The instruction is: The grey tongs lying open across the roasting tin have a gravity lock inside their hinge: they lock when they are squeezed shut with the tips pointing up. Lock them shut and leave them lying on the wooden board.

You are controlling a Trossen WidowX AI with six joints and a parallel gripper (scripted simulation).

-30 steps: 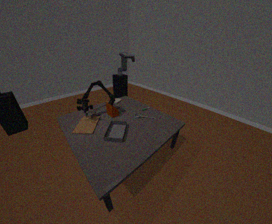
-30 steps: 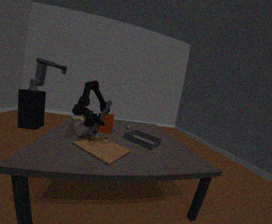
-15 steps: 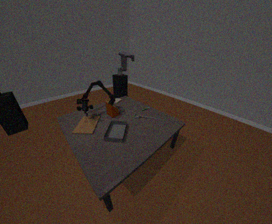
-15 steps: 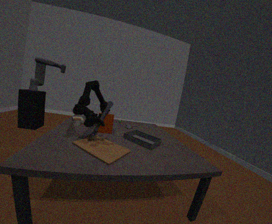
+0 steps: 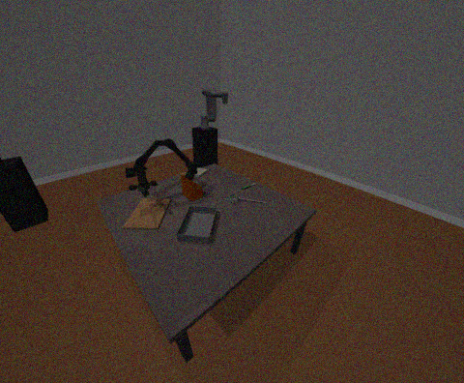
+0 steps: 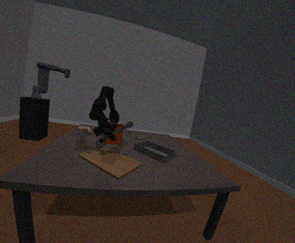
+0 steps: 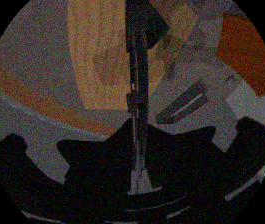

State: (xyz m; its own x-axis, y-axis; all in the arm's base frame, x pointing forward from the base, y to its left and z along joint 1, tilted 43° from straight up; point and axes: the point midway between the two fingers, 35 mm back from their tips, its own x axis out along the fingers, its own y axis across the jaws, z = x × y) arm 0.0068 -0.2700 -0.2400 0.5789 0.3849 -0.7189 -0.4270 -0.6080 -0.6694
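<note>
Right now my gripper tip is 14 cm above the wooden board and 1 cm past it. Also, from my gripper tip: pale object: 50 cm to the left, 31 cm behind, 11 cm below; then roasting tin: 35 cm ahead, 20 cm to the left, 12 cm below.
</note>
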